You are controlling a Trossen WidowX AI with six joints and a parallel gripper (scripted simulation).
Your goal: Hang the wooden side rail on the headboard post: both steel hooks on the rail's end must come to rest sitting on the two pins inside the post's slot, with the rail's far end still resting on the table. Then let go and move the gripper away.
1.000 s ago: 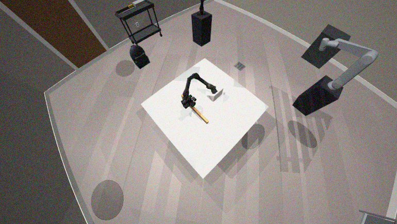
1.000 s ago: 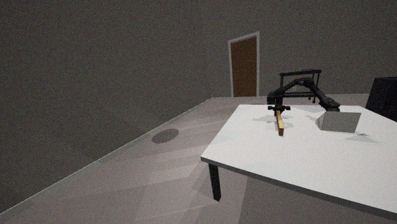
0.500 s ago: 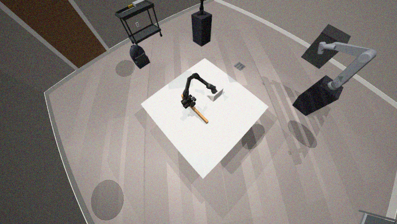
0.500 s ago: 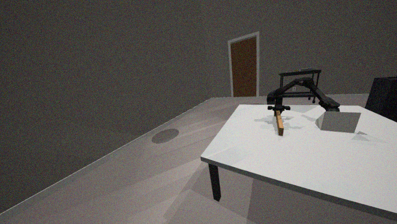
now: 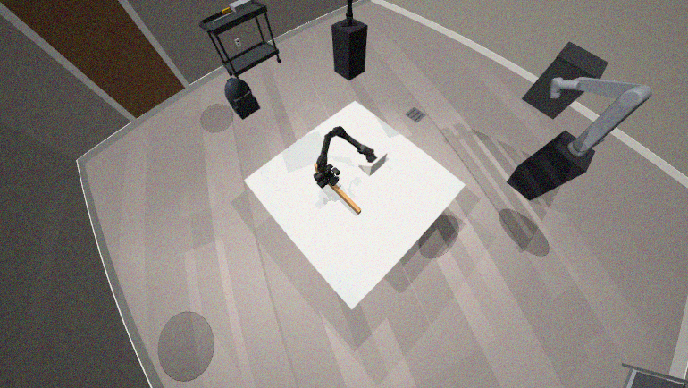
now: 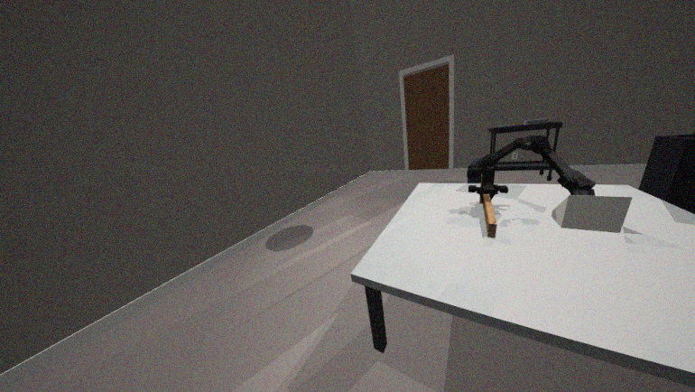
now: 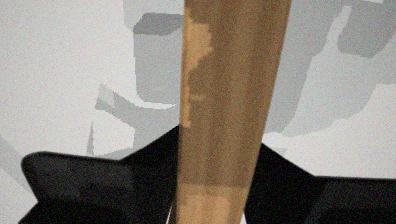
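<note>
The headboard post lies 100 mm to the right of my gripper tip and 40 mm above it.
</note>
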